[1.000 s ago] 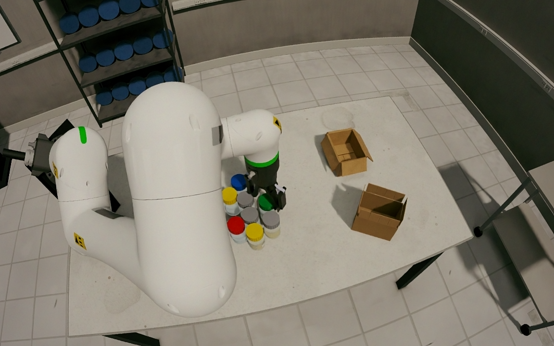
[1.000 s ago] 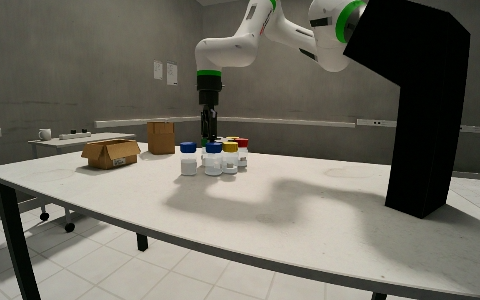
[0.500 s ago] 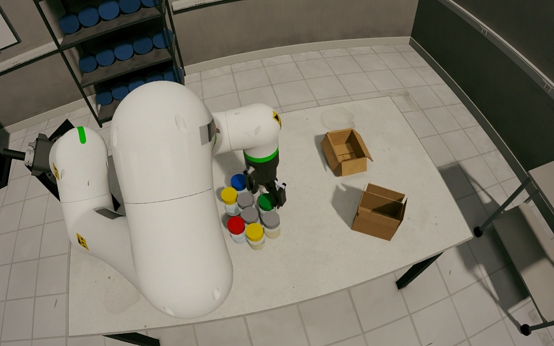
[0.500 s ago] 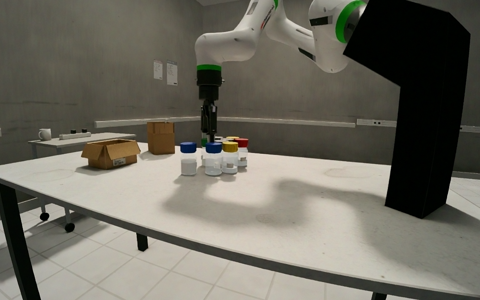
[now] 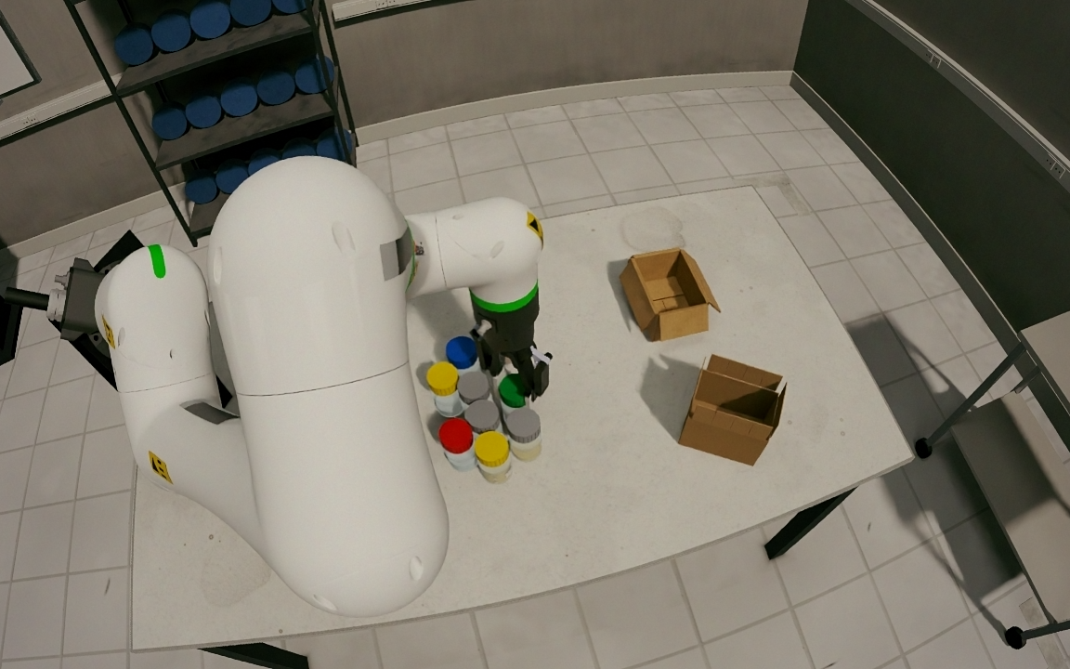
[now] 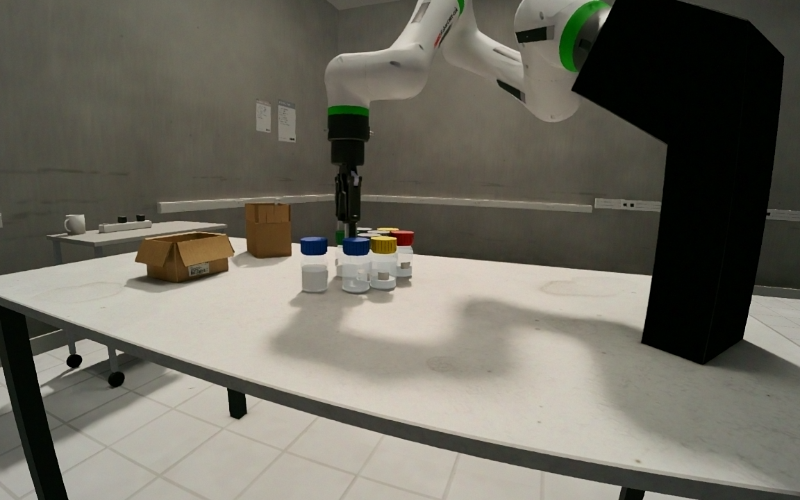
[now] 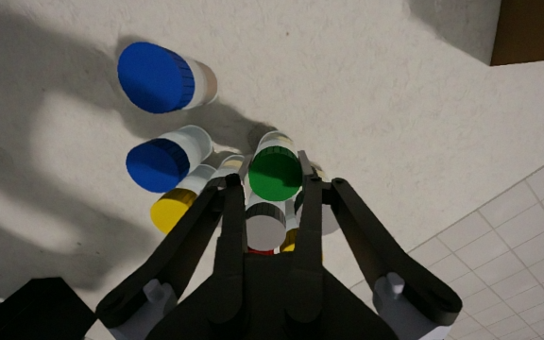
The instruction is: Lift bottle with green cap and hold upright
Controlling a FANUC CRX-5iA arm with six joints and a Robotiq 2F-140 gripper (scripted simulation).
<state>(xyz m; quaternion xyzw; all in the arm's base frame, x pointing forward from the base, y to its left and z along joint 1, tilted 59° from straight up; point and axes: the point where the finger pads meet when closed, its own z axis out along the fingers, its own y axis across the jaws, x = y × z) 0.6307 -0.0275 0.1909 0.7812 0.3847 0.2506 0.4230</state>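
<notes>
Now: hand 4 cm above the green-capped bottle. The rest, counted from my hand: red-capped bottle (12 cm behind, 4 cm to the right, 4 cm below); blue-capped bottle (11 cm to the left, 5 cm behind, 4 cm below); yellow-capped bottle (10 cm behind, 8 cm to the left, 4 cm below).
</notes>
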